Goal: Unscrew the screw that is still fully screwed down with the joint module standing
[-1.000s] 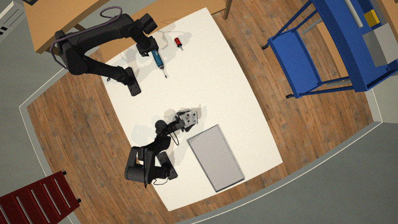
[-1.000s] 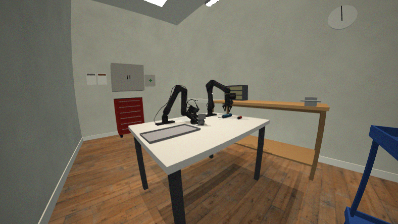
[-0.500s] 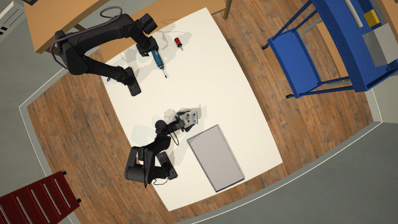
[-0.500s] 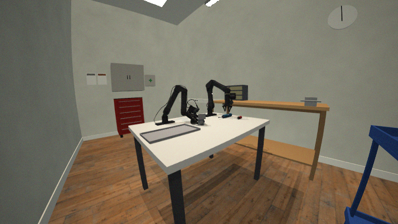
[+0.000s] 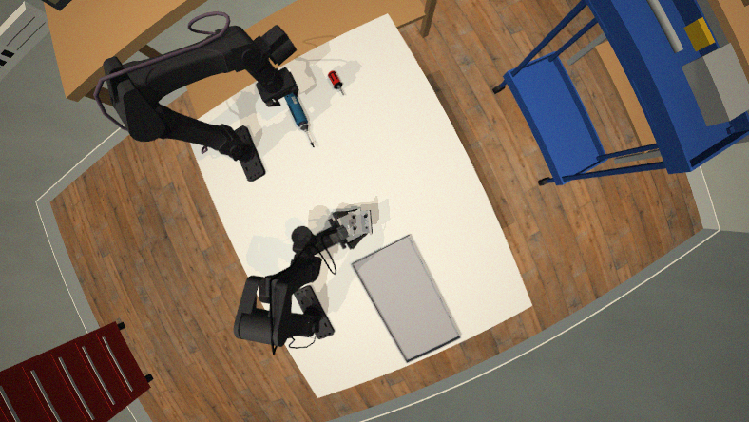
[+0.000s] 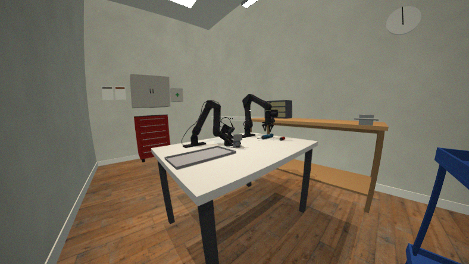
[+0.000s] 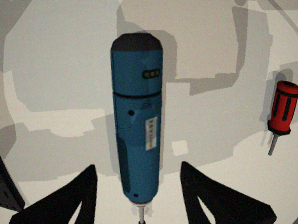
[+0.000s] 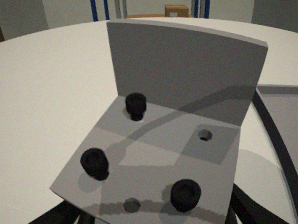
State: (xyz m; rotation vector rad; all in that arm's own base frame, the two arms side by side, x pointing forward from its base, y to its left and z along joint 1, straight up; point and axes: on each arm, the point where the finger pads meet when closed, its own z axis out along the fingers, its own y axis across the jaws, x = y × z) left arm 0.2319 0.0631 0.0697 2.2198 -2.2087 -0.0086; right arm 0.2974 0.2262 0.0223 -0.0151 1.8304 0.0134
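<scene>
My right gripper is now 5 cm below the grey bracket. From my right hand the other things lie so: flat grey tray (32 cm to the right, 4 cm ahead, 2 cm below); red-handled screwdriver (47 cm to the left, 11 cm ahead, 1 cm below).
</scene>
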